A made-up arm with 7 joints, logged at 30 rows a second.
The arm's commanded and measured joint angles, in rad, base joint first. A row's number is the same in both.
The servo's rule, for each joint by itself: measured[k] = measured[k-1] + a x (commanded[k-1-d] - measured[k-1]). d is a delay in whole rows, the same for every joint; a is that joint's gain. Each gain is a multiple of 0.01, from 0.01 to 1. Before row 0 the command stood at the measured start. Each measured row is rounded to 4 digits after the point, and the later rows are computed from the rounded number. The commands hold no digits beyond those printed.
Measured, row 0:
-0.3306 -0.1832 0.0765 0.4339 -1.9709 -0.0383 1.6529
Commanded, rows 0 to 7:
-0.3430 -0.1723 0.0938 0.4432 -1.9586 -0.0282 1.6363
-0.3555 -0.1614 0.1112 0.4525 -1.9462 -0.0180 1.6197
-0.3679 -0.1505 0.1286 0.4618 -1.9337 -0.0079 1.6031
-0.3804 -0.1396 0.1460 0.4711 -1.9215 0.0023 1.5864
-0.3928 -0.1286 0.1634 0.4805 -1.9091 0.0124 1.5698
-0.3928 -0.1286 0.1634 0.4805 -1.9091 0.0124 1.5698
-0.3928 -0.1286 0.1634 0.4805 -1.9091 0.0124 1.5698
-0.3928 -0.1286 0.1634 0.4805 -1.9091 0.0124 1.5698
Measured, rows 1 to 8:
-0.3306 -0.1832 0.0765 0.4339 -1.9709 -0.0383 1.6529
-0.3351 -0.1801 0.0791 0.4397 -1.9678 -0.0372 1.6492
-0.3424 -0.1749 0.0839 0.4476 -1.9624 -0.0351 1.6427
-0.3516 -0.1681 0.0906 0.4564 -1.9552 -0.0321 1.6340
-0.3620 -0.1601 0.0989 0.4655 -1.9468 -0.0283 1.6235
-0.3731 -0.1513 0.1086 0.4748 -1.9374 -0.0238 1.6117
-0.3802 -0.1449 0.1168 0.4783 -1.9303 -0.0198 1.6025
-0.3847 -0.1403 0.1238 0.4797 -1.9250 -0.0163 1.5953
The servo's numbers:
d 1
a 0.36 0.28 0.15 0.62 0.25 0.11 0.22

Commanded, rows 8 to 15:
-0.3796 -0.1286 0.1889 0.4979 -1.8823 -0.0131 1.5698
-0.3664 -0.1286 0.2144 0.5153 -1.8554 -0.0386 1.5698
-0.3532 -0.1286 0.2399 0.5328 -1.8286 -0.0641 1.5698
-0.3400 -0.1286 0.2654 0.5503 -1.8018 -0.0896 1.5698
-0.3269 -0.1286 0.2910 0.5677 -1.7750 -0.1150 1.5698
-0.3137 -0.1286 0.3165 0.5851 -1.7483 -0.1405 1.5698
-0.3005 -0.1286 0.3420 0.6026 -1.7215 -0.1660 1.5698
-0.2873 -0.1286 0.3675 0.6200 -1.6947 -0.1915 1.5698
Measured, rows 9 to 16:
-0.3876 -0.1370 0.1297 0.4802 -1.9210 -0.0131 1.5897
-0.3847 -0.1346 0.1386 0.4912 -1.9113 -0.0131 1.5853
-0.3781 -0.1329 0.1500 0.5061 -1.8973 -0.0159 1.5819
-0.3691 -0.1317 0.1635 0.5227 -1.8801 -0.0212 1.5792
-0.3586 -0.1308 0.1788 0.5398 -1.8605 -0.0287 1.5771
-0.3472 -0.1302 0.1956 0.5571 -1.8391 -0.0382 1.5755
-0.3351 -0.1298 0.2137 0.5745 -1.8164 -0.0495 1.5742
-0.3226 -0.1295 0.2329 0.5919 -1.7927 -0.0623 1.5732

